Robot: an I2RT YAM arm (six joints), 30 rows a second.
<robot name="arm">
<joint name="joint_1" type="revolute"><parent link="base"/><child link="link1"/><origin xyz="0.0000 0.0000 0.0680" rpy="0.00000 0.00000 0.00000"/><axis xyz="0 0 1"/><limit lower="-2.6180" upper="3.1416"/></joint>
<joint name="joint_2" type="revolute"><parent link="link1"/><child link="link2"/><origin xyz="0.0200 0.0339 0.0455" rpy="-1.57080 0.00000 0.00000"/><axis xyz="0 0 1"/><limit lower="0.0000" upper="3.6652"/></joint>
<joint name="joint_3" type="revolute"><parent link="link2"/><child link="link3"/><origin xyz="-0.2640 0.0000 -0.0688" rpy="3.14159 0.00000 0.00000"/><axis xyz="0 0 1"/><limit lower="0.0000" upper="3.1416"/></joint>
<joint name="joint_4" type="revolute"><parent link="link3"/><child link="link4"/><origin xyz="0.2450 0.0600 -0.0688" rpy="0.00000 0.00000 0.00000"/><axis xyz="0 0 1"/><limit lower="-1.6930" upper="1.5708"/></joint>
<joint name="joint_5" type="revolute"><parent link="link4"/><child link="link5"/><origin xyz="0.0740 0.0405 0.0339" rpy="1.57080 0.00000 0.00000"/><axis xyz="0 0 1"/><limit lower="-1.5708" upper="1.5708"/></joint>
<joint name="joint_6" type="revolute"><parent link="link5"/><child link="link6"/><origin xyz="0.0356 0.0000 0.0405" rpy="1.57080 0.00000 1.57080"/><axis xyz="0 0 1"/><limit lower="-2.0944" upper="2.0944"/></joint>
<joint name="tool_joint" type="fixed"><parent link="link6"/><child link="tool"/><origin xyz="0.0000 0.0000 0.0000" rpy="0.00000 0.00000 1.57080"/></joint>
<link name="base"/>
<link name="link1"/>
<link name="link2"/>
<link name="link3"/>
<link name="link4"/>
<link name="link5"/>
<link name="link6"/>
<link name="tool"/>
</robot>
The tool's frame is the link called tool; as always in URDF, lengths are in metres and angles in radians.
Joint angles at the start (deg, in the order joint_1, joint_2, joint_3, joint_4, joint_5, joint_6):
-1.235, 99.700, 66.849, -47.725, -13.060, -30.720
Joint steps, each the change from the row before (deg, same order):
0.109, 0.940, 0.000, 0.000, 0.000, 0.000
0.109, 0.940, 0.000, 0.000, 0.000, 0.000
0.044, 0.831, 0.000, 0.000, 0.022, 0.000
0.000, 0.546, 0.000, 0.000, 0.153, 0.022
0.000, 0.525, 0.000, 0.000, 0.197, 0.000
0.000, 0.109, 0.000, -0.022, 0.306, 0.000
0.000, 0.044, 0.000, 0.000, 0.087, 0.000
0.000, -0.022, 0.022, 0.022, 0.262, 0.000
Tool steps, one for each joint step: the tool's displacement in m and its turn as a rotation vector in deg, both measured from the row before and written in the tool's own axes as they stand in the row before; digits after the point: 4 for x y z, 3 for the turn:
0.0000, -0.0006, 0.0051, -0.495, 0.799, 0.108
0.0000, -0.0006, 0.0051, -0.493, 0.800, 0.107
0.0002, -0.0008, 0.0044, -0.404, 0.713, 0.145
0.0002, -0.0007, 0.0029, -0.140, 0.536, 0.144
0.0002, -0.0007, 0.0028, -0.092, 0.541, 0.116
0.0002, -0.0003, 0.0006, 0.198, 0.266, 0.028
0.0000, -0.0001, 0.0002, 0.053, 0.081, 0.009
0.0000, -0.0002, -0.0002, 0.258, 0.078, -0.014

